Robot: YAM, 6 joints.
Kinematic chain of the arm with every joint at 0, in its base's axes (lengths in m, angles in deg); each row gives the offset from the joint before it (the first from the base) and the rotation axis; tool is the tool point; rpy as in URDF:
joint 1: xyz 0 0 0.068 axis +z
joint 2: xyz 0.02 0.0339 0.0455 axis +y
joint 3: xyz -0.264 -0.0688 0 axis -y
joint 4: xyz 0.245 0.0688 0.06 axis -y
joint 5: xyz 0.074 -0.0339 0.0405 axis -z
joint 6: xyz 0.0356 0 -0.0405 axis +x
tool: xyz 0 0 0 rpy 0 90 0
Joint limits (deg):
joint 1: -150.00..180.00
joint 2: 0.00..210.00
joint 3: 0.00..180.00
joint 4: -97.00..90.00
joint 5: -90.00..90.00
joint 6: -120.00..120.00
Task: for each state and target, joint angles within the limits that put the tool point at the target. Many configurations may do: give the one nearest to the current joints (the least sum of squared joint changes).
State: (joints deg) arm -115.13 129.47 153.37 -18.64 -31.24 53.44
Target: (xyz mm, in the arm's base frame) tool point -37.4 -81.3 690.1
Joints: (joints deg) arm -126.80 85.21 160.25 -39.01 -31.79 53.44
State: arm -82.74 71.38 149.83 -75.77 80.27 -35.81
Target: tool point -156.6 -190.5 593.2
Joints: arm -121.31 98.89 151.13 -60.39 77.73 -35.81
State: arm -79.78 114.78 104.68 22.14 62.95 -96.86
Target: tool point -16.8 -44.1 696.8
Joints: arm -71.56 73.25 129.78 28.86 57.09 -96.86
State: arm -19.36 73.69 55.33 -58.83 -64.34 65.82
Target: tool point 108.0 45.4 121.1
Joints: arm 6.94 80.26 22.62 -62.13 -64.04 65.82
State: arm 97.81 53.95 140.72 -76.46 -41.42 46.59
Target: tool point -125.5 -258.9 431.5
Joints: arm 69.01 19.75 133.56 -97.00 -43.33 46.59
